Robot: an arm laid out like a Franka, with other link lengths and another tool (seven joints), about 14 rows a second.
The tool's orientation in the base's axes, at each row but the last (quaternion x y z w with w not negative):
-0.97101, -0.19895, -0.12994, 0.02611
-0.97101, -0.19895, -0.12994, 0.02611
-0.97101, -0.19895, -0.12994, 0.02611
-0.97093, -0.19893, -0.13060, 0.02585
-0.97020, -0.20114, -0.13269, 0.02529
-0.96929, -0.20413, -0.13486, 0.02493
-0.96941, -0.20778, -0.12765, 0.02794
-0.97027, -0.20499, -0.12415, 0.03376
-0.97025, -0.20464, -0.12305, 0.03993
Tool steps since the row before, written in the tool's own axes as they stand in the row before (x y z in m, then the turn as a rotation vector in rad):
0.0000, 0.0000, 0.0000, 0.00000, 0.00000, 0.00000
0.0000, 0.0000, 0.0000, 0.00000, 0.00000, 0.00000
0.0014, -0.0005, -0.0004, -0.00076, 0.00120, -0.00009
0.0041, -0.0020, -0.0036, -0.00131, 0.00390, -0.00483
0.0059, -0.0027, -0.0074, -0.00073, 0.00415, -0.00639
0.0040, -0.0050, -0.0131, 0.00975, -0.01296, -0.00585
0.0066, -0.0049, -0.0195, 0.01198, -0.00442, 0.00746
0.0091, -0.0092, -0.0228, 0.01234, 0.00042, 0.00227
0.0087, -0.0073, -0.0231, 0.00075, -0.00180, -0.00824
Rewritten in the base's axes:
0.0000, 0.0000, 0.0000, 0.00000, 0.00000, 0.00000
0.0000, 0.0000, 0.0000, 0.00000, 0.00000, 0.00000
0.0009, 0.0010, 0.0008, -0.00022, -0.00140, -0.00011
0.0020, 0.0030, 0.0046, -0.00080, -0.00458, 0.00432
0.0023, 0.0040, 0.0087, -0.00058, -0.00474, 0.00598
-0.0018, 0.0048, 0.0137, 0.00190, 0.01505, 0.00819
-0.0008, 0.0050, 0.0205, 0.01050, 0.00957, -0.00410
-0.0009, 0.0093, 0.0245, 0.01161, 0.00469, 0.00094
-0.0004, 0.0071, 0.0247, -0.00190, 0.00088, 0.00820

